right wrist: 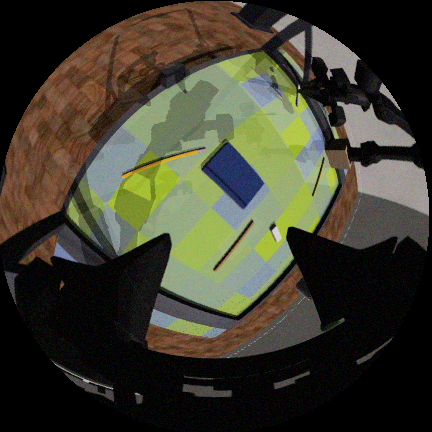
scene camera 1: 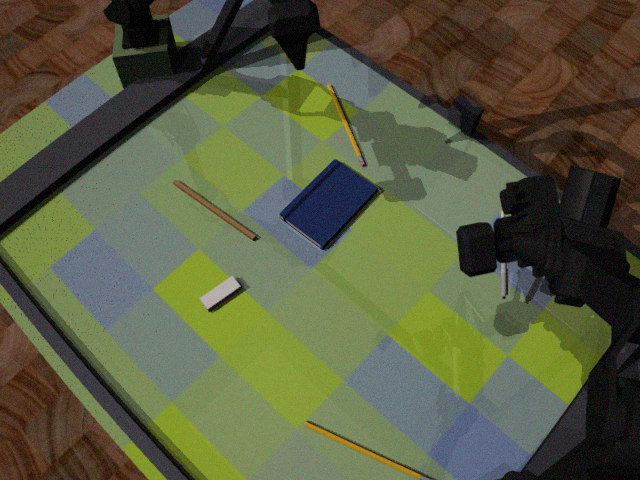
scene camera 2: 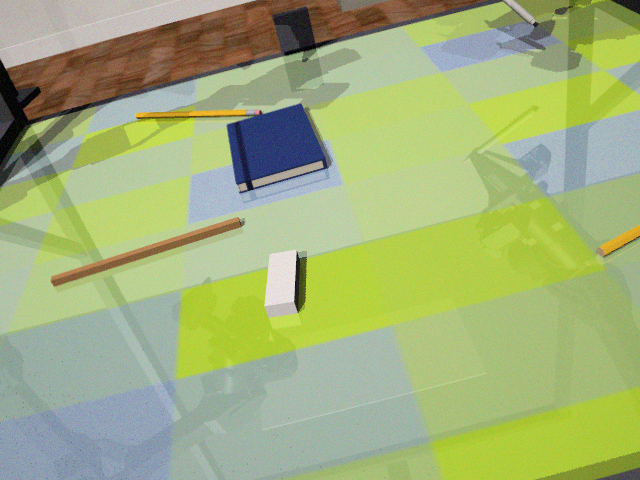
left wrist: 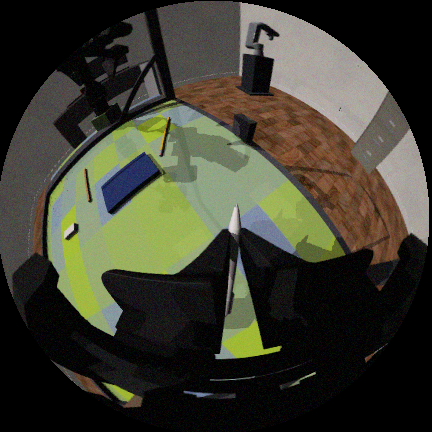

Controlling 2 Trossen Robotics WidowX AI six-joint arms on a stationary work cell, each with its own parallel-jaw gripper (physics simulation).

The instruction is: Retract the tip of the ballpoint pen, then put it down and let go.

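Places are measured from the left arm's base along level axes (x ahead, y left, z up), in metres.
Pixels of known places: left gripper, fingertip midpoint: (right wrist: pixel 296 88) (scene camera 1: pixel 501 224) (left wrist: pixel 233 233); right gripper, fingertip midpoint: (right wrist: pixel 230 236) (scene camera 1: pixel 298 54) (left wrist: pixel 97 80); left arm's base, origin of the base link: (right wrist: pixel 349 153); right arm's base, origin of the base link: (scene camera 1: pixel 140 34) (left wrist: pixel 103 110).
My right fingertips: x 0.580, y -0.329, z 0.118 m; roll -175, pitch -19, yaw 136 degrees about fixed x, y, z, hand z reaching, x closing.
Observation:
For each thing: its middle in the pictures, then the offset to it from my right fingertips.
- slim white-grey ballpoint pen, body centre: (left wrist: pixel 230 279) (scene camera 1: pixel 504 254) dy +0.000, dx -0.382, dz -0.129 m
- blue notebook, body centre: (scene camera 2: pixel 272 144) (scene camera 1: pixel 329 202) (right wrist: pixel 235 176) (left wrist: pixel 126 179) dy +0.055, dx -0.108, dz -0.216 m
- brown stick, body centre: (scene camera 2: pixel 146 251) (scene camera 1: pixel 213 209) (right wrist: pixel 233 246) (left wrist: pixel 86 182) dy +0.184, dx +0.026, dz -0.218 m
- white eraser, body centre: (scene camera 2: pixel 283 282) (scene camera 1: pixel 220 293) (left wrist: pixel 69 231) (right wrist: pixel 275 233) dy +0.282, dx -0.088, dz -0.216 m
- black block, body centre: (scene camera 2: pixel 293 29) (scene camera 1: pixel 465 114) (left wrist: pixel 243 126) (right wrist: pixel 171 74) dy -0.227, dx -0.180, dz -0.191 m
The slim white-grey ballpoint pen (scene camera 1: pixel 504 279) (scene camera 2: pixel 520 11) (left wrist: pixel 234 220) is held above the table at the right of the scene camera 1 view. In the left wrist view its cone-shaped end sticks out past the fingertips, and its darker other end shows lower between the fingers. Whether the writing tip is out is too small to tell. My left gripper (scene camera 1: pixel 501 240) (left wrist: pixel 233 233) is shut on the pen's barrel. My right gripper (scene camera 1: pixel 299 64) (right wrist: pixel 230 236) is open and empty, above the table at the top of the scene camera 1 view, far from the pen.
A blue notebook (scene camera 1: pixel 330 204) (scene camera 2: pixel 276 147) lies mid-table, with a yellow pencil (scene camera 1: pixel 346 124) (scene camera 2: pixel 199 114) beyond it. A brown stick (scene camera 1: pixel 214 209) (scene camera 2: pixel 147 251), a white eraser (scene camera 1: pixel 220 293) (scene camera 2: pixel 280 281) and another yellow pencil (scene camera 1: pixel 361 448) lie apart. A black block (scene camera 1: pixel 467 114) is at the table edge.

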